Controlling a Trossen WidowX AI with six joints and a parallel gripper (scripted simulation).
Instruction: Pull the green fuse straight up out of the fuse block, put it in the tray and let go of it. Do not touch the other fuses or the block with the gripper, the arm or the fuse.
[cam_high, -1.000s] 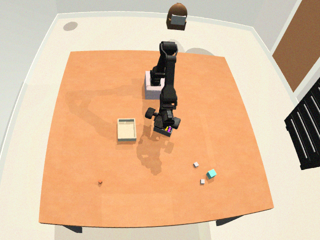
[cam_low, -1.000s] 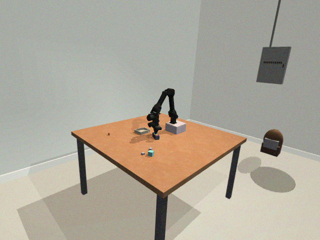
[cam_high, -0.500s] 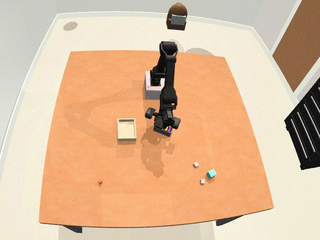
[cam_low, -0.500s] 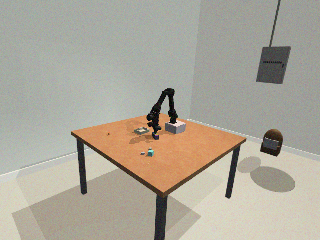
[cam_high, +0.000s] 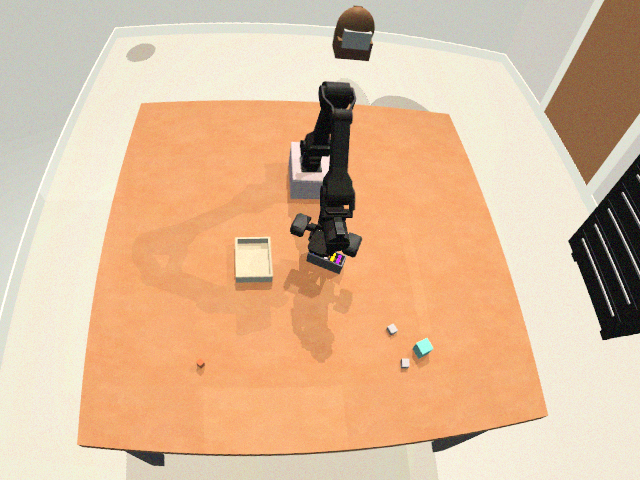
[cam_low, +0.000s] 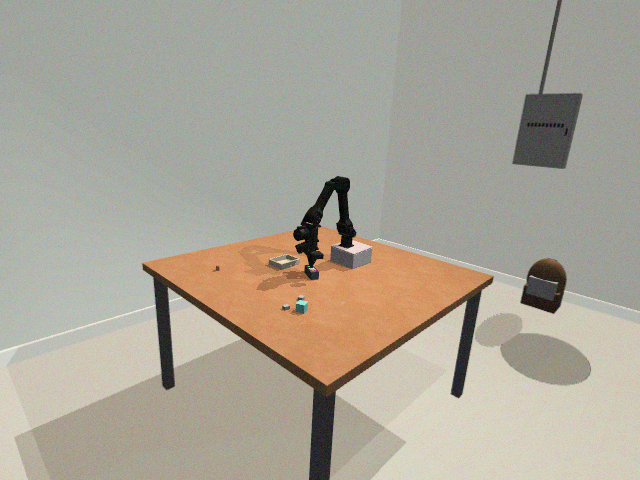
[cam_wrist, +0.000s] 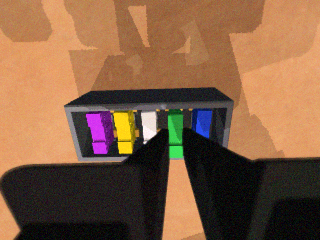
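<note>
The white fuse lies 2 cm below my gripper tip, 1 cm to the left of it and 1 cm ahead of it. Also, from my gripper tip: yellow fuse: 3 cm to the left, 2 cm below, 2 cm ahead; green fuse: 1 cm below; blue fuse: 2 cm to the right, 2 cm below, 1 cm behind.
</note>
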